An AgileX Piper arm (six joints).
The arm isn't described. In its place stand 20 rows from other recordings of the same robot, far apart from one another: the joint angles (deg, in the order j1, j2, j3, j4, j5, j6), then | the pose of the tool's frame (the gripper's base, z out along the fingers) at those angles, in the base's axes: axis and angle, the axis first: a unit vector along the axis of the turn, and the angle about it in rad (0 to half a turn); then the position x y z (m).
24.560, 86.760, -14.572, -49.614, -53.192, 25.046 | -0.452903, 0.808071, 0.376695, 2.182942, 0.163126, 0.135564, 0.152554
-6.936, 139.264, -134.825, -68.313, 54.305, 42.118 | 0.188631, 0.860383, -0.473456, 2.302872, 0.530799, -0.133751, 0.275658
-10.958, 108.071, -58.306, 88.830, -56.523, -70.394 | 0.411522, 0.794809, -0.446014, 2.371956, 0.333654, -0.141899, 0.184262
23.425, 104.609, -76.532, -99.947, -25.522, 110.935 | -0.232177, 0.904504, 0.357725, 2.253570, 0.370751, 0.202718, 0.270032
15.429, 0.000, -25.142, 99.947, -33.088, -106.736 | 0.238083, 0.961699, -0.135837, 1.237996, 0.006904, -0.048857, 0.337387
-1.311, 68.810, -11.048, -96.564, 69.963, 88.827 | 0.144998, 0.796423, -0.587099, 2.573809, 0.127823, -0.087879, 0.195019
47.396, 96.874, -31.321, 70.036, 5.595, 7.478 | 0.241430, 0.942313, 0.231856, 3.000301, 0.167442, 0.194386, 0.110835
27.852, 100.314, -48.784, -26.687, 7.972, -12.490 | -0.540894, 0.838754, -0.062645, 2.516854, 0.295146, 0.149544, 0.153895
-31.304, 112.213, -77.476, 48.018, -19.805, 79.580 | 0.902723, 0.093767, 0.419880, 2.143325, 0.377461, -0.256361, 0.239977
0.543, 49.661, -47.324, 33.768, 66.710, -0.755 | 0.042437, 0.955415, 0.292200, 2.707449, 0.134812, 0.047739, 0.329107
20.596, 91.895, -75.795, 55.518, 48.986, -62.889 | -0.447209, 0.831123, 0.330513, 2.396629, 0.307099, 0.175871, 0.327606
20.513, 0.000, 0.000, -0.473, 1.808, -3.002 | -0.205175, 0.966436, 0.154611, 1.538298, 0.052776, 0.019720, 0.210417
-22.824, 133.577, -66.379, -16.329, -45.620, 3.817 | 0.057208, 0.993938, -0.093890, 1.886386, 0.416260, -0.155345, 0.062214
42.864, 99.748, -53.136, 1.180, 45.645, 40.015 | -0.017834, 0.999610, 0.021468, 3.115726, 0.213334, 0.199821, 0.153806
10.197, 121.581, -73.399, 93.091, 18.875, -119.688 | -0.381094, 0.919016, 0.100876, 2.280556, 0.430345, 0.107276, 0.130009
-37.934, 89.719, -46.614, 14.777, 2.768, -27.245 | 0.213712, 0.958990, -0.186184, 2.363907, 0.250710, -0.193990, 0.208696
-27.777, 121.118, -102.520, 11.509, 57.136, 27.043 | 0.493627, 0.864755, 0.092365, 2.805920, 0.412575, -0.200077, 0.222796
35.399, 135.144, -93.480, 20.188, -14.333, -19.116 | -0.269362, 0.949595, 0.160354, 2.014134, 0.432477, 0.297796, 0.127013
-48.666, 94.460, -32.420, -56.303, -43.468, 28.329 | 0.075754, 0.995066, -0.064078, 1.990094, 0.224289, -0.176135, 0.166581
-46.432, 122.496, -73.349, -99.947, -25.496, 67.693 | 0.031198, 0.997102, -0.069386, 2.332563, 0.326894, -0.287677, 0.119487
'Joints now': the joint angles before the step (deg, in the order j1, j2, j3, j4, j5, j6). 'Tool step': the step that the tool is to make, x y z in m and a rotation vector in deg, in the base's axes. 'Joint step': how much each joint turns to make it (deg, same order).
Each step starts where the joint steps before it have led.
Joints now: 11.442, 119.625, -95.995, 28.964, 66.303, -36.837
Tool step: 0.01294, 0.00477, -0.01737, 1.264, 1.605, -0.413
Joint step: 0.000, 4.271, -3.161, 1.607, 0.245, 0.000
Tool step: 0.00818, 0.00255, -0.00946, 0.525, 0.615, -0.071
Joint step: 0.000, 2.595, -2.347, 0.623, 0.291, 0.001
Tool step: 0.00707, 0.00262, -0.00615, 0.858, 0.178, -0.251
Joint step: -0.001, 2.045, -2.141, 0.910, 0.119, -0.001
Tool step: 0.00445, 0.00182, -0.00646, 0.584, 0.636, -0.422
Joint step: 0.001, 1.592, -1.327, 0.689, 0.120, 0.287
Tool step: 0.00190, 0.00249, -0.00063, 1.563, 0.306, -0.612
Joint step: 0.000, 0.548, -0.574, 1.693, -0.002, 0.033
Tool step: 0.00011, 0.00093, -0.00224, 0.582, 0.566, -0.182
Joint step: 0.000, 0.343, 0.001, 0.703, 0.116, 0.000
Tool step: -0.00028, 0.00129, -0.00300, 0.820, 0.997, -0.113
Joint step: 0.001, 0.467, 0.000, 0.977, 0.426, 0.001
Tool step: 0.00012, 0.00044, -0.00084, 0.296, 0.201, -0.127
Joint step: -0.001, 0.138, 0.002, 0.354, 0.000, -0.002
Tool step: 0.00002, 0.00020, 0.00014, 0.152, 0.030, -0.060
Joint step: 0.000, 0.001, -0.003, 0.166, 0.001, 0.001
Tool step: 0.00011, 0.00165, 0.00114, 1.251, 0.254, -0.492
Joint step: 0.000, -0.001, 0.001, 1.368, 0.001, 0.000
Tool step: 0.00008, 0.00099, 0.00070, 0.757, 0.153, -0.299
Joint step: 0.000, 0.001, 0.000, 0.828, -0.002, 0.001
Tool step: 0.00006, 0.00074, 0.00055, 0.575, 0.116, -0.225
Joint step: 0.000, -0.001, 0.001, 0.629, 0.001, -0.001
